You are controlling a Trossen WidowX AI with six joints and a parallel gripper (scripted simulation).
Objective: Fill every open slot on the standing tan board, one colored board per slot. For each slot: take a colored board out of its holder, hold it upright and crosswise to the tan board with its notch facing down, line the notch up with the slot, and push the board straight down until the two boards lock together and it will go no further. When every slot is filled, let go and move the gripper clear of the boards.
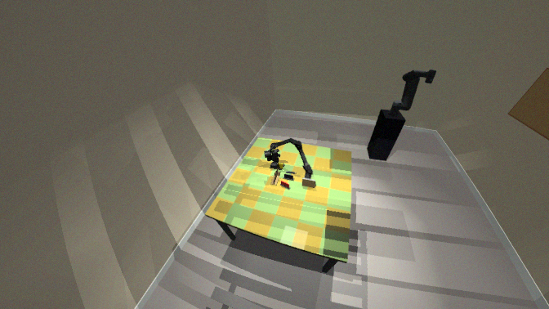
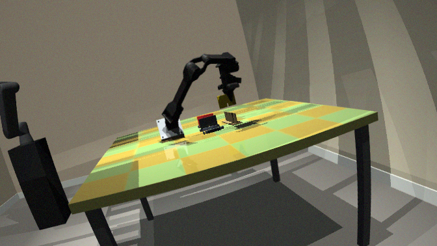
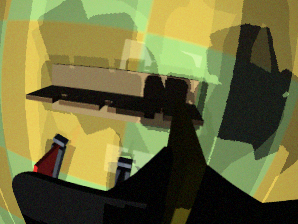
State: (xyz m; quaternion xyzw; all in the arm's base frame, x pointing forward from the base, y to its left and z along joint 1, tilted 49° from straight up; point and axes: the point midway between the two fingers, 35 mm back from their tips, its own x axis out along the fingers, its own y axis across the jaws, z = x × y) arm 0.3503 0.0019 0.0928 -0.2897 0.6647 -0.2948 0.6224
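Now: the tan board 6 cm to the left of my gripper tip and 10 cm below it. From my gripper tip the other things lie so: yellow board 2 cm behind; then red board 13 cm behind, 15 cm to the left, 10 cm below; then nearly black board 14 cm behind, 4 cm to the left, 10 cm below.
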